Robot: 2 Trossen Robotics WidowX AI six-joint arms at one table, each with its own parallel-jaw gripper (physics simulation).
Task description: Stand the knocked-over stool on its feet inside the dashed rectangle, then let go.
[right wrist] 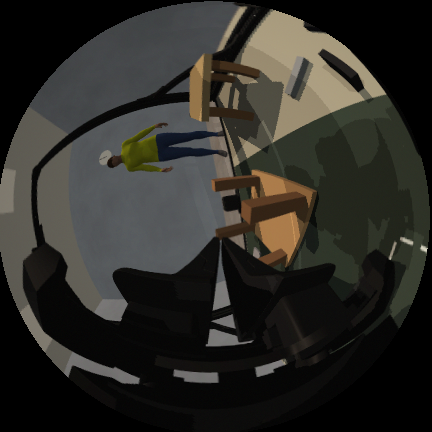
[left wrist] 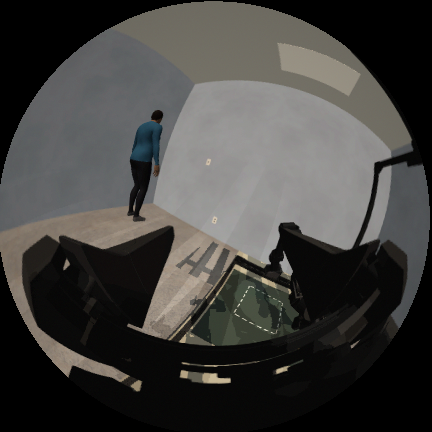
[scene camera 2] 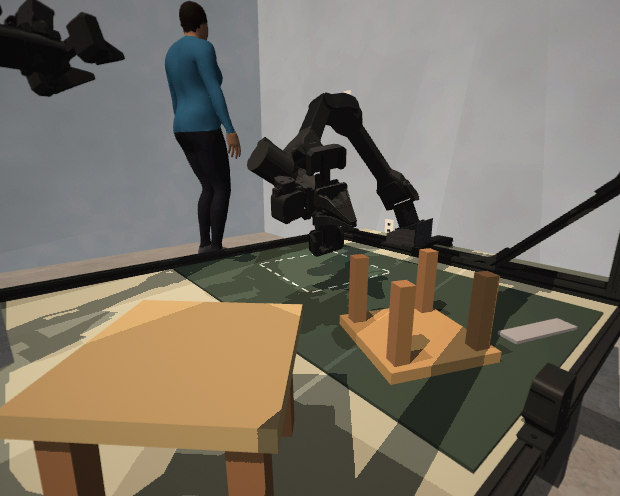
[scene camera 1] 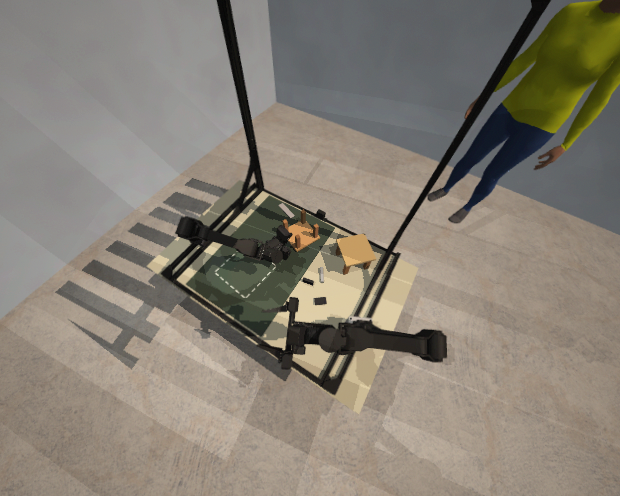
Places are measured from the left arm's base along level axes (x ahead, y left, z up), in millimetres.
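Pixels of known places: left gripper, between the fingertips: (left wrist: 229, 232) (scene camera 2: 108, 66) (scene camera 1: 259, 328); right gripper, between the fingertips: (right wrist: 219, 241) (scene camera 2: 354, 224) (scene camera 1: 292, 234); right arm's base, origin of its link: (left wrist: 274, 267) (scene camera 2: 409, 225) (scene camera 1: 198, 232).
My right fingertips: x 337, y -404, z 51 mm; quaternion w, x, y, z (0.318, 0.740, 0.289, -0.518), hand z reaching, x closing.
Observation:
For each thing: its middle in the pictures, then the offset to it from my right fingertips.
- knocked-over stool, middle of its body: (scene camera 2: 414, 304) (right wrist: 253, 219) (scene camera 1: 300, 229) dx -30, dy -99, dz -97 mm
- upright stool, middle of its body: (scene camera 2: 196, 415) (right wrist: 219, 91) (scene camera 1: 353, 254) dx -317, dy +25, dz -97 mm
- pale bar, middle of its body: (scene camera 2: 538, 330) (scene camera 1: 286, 210) dx +75, dy -266, dz -151 mm
- grey bar, middle of its body: (right wrist: 296, 75) (scene camera 1: 321, 274) dx -165, dy +129, dz -151 mm
The knocked-over stool (scene camera 1: 304, 238) (scene camera 2: 431, 328) (right wrist: 280, 220) lies upside down on the green mat, seat board down and four legs up. It is outside the dashed rectangle (scene camera 1: 245, 297) (scene camera 2: 310, 291) (left wrist: 250, 286), which is marked farther left on the mat in scene camera 2. My right gripper (scene camera 1: 287, 250) (scene camera 2: 352, 220) (right wrist: 219, 241) is shut and empty. It hangs beside the stool on the rectangle's side; its tips appear apart from the legs in scene camera 2. My left gripper (scene camera 1: 266, 329) (scene camera 2: 108, 67) (left wrist: 229, 232) is open and empty, high and far from the stool.
An upright stool (scene camera 1: 355, 249) (scene camera 2: 165, 356) (right wrist: 200, 90) stands on the pale table part. A pale bar (scene camera 1: 286, 209) (scene camera 2: 537, 331) lies near the upside-down stool. Dark blocks (scene camera 1: 308, 281) (scene camera 1: 320, 301) and a grey bar (scene camera 1: 321, 274) (right wrist: 299, 77) lie on the pale part. A black frame borders the table.

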